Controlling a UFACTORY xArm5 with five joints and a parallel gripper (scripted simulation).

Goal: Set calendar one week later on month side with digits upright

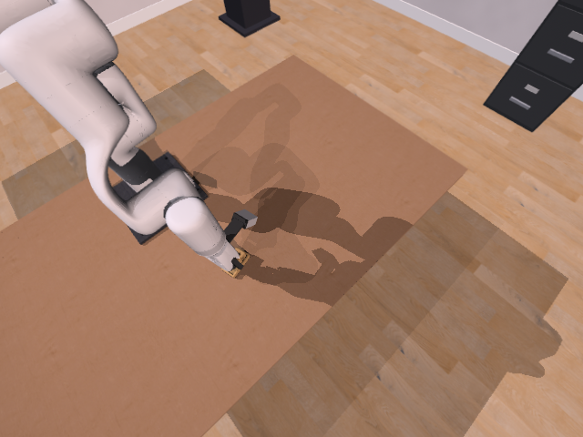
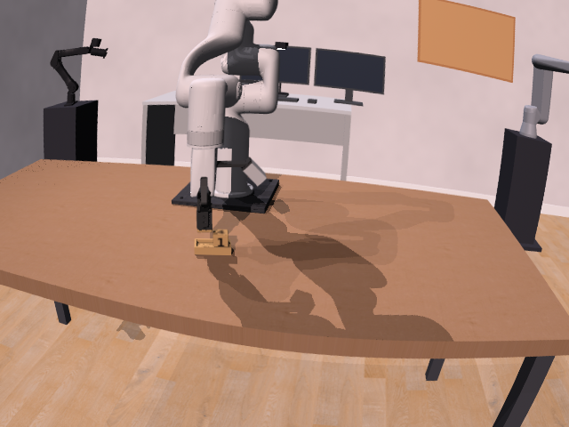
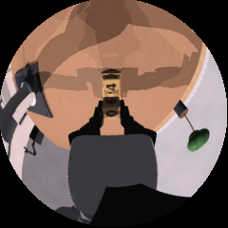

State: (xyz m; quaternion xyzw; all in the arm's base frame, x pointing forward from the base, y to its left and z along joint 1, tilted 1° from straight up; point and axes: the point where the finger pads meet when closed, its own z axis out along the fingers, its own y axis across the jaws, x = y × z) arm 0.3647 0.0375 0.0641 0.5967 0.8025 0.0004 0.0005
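Right now my hand is 7 cm above the wooden calendar tray, 2 cm to the right of it and 1 cm past it.
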